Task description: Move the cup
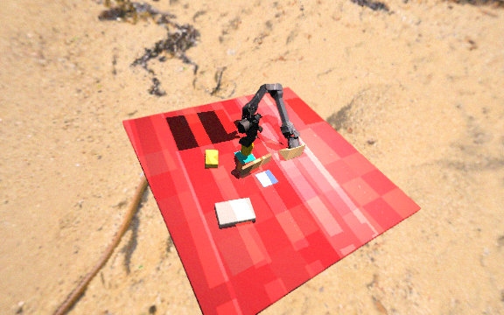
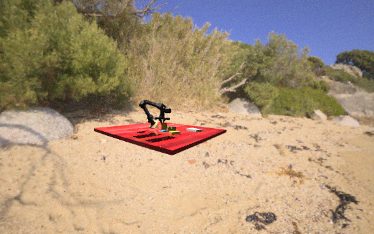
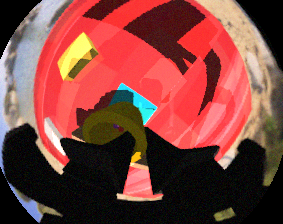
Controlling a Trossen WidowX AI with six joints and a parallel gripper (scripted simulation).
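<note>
My gripper tip is now 2 cm short of the cyan pad, 2 cm to the right of it and 8 cm above it. Round my gripper tip: tan bar 11 cm to the left, 5 cm below; pale blue pad 3 cm behind, 21 cm to the left, 8 cm below; cup 2 cm ahead, 2 cm to the left.
</note>
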